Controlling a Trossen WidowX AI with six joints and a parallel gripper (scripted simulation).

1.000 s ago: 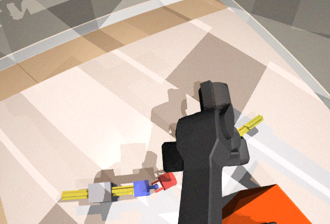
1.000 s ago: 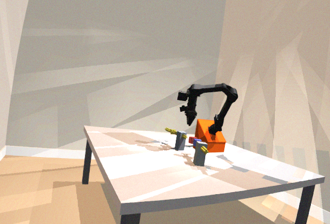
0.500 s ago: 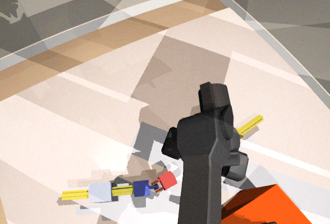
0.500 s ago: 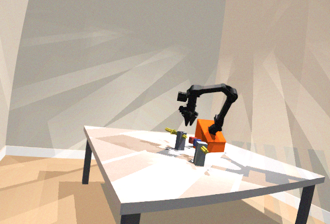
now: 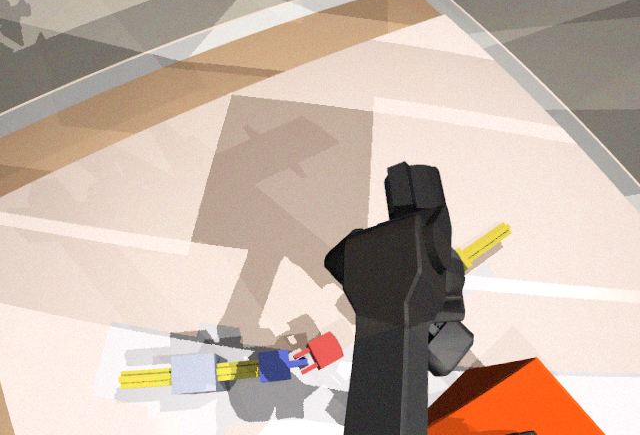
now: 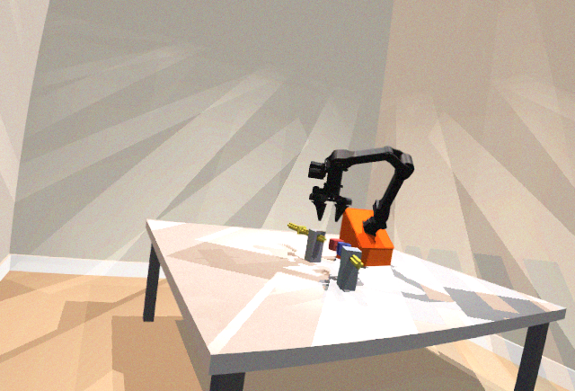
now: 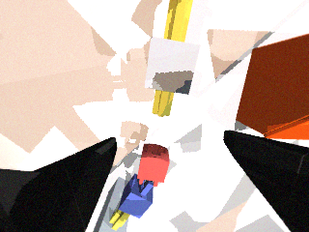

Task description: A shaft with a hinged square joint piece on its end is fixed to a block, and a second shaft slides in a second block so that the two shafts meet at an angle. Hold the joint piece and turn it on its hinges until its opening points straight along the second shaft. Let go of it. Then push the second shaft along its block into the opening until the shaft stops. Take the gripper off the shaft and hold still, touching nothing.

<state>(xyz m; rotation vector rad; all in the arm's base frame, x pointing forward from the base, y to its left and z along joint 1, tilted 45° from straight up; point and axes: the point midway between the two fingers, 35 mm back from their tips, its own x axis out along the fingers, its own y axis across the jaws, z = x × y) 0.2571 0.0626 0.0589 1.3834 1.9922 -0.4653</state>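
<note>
Now: gripper tip 9 cm to the right of the red square joint piece, 7 cm above it and 1 cm past it.
</note>
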